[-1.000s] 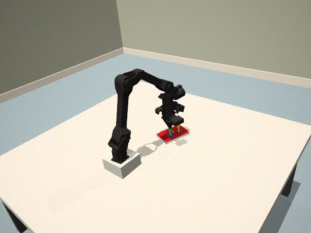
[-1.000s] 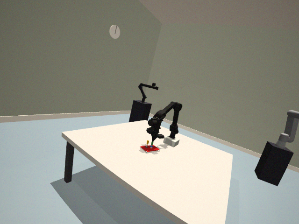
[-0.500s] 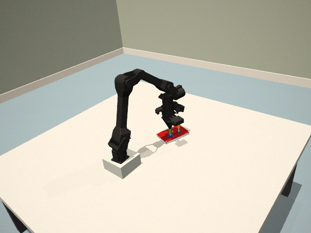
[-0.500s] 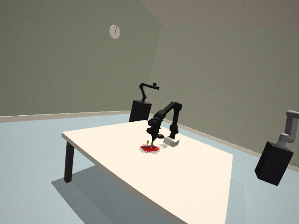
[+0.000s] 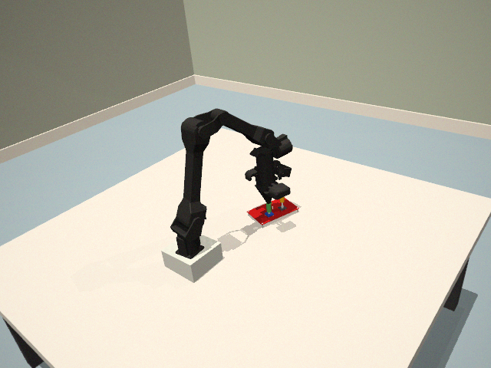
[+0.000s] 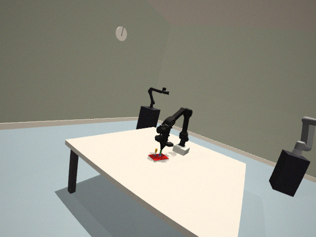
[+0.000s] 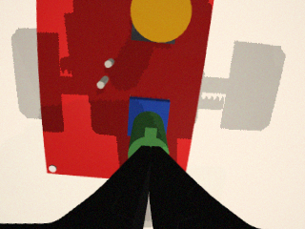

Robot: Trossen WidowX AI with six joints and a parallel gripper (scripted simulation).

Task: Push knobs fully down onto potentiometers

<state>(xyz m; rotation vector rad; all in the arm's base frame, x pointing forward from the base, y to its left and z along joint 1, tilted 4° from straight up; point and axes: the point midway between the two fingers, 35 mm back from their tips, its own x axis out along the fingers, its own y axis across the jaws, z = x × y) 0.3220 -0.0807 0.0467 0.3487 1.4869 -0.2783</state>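
Right now the green knob is 1 cm below my gripper tip. Round my gripper tip: orange knob (5 cm ahead, 2 cm to the right).
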